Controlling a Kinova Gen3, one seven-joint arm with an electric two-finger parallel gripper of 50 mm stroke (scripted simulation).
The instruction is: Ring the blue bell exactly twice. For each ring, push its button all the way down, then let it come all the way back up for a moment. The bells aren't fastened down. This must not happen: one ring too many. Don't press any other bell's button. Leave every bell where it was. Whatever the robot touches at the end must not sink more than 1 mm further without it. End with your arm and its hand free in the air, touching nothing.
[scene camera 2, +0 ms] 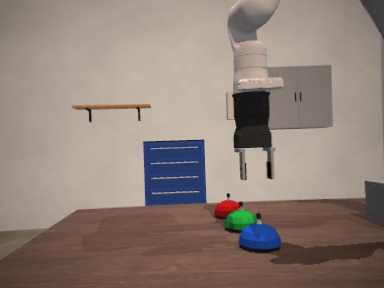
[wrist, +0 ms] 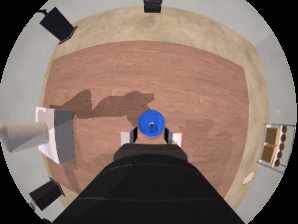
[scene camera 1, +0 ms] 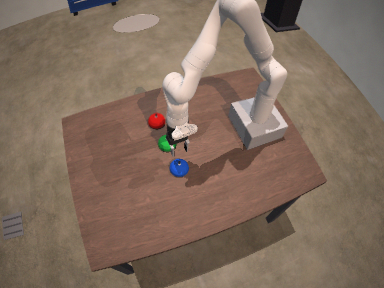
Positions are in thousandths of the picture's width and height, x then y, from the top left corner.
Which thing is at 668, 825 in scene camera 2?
A blue bell.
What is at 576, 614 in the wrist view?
My gripper.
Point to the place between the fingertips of my gripper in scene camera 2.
671, 623
